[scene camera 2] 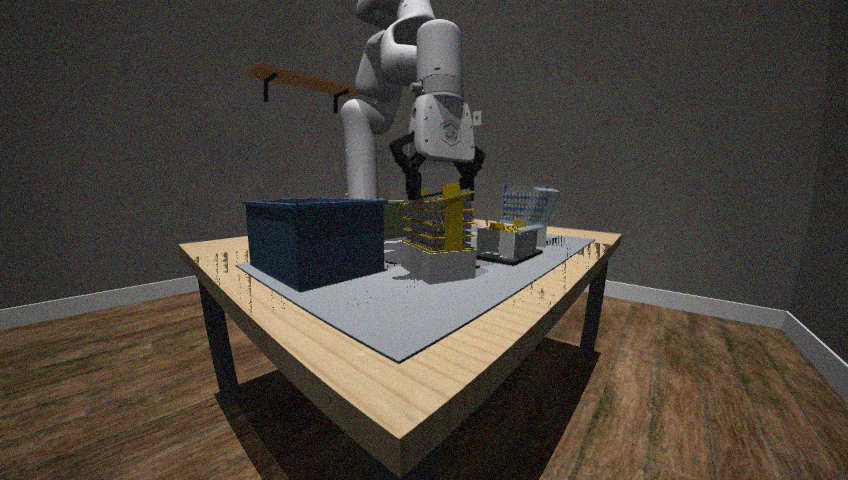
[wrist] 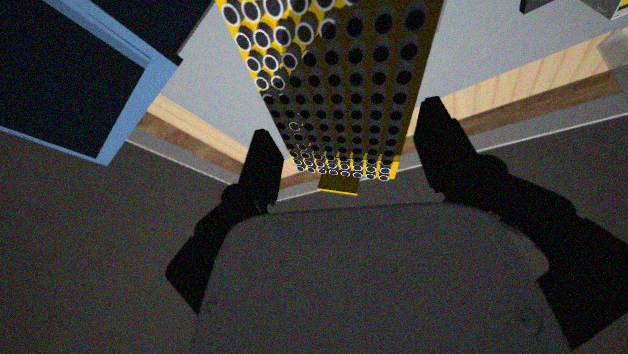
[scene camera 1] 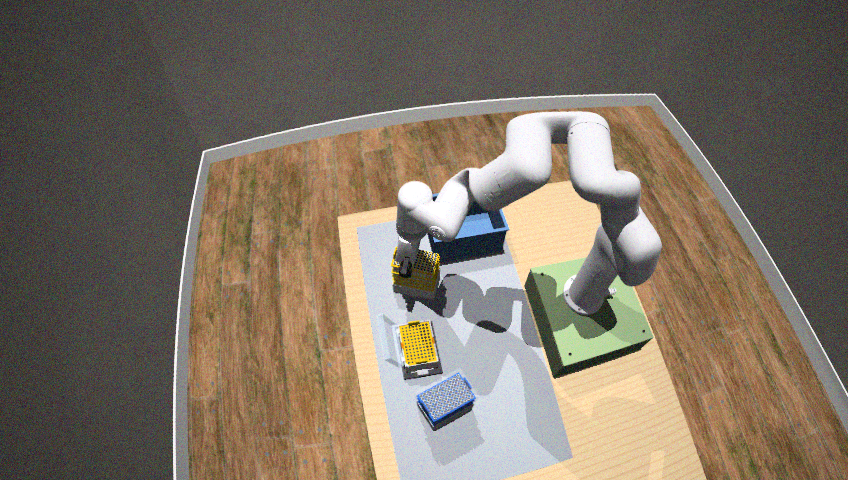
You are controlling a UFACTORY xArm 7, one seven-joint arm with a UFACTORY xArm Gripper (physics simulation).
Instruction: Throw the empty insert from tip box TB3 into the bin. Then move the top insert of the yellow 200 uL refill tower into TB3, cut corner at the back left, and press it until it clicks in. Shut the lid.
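The yellow 200 uL refill tower [scene camera 1: 423, 278] [scene camera 2: 437, 223] [wrist: 345, 90], a stack of yellow inserts on a light grey base, stands beside the bin. My gripper [scene camera 1: 406, 268] [scene camera 2: 441, 186] [wrist: 340, 132] is open and empty, with its black fingers apart at the near end of the tower's top insert, in the wrist view one to either side. Tip box TB3 [scene camera 1: 422, 371] [scene camera 2: 505, 243] holds a yellow insert [scene camera 1: 418, 343] with open holes. Its clear lid [scene camera 1: 389, 340] [scene camera 2: 546, 193] stands open on the outer side. TB3's label is not readable. The arm hides part of the blue bin [scene camera 1: 476, 248] [scene camera 2: 315, 246] [wrist: 135, 112].
A blue rack stack [scene camera 1: 446, 397] [scene camera 2: 523, 205] stands beyond TB3, turned at an angle. The tower, bin and boxes stand on a grey mat [scene camera 1: 505, 410] [scene camera 2: 398, 333] on the wooden table. The arm's base is on a green block [scene camera 1: 606, 350].
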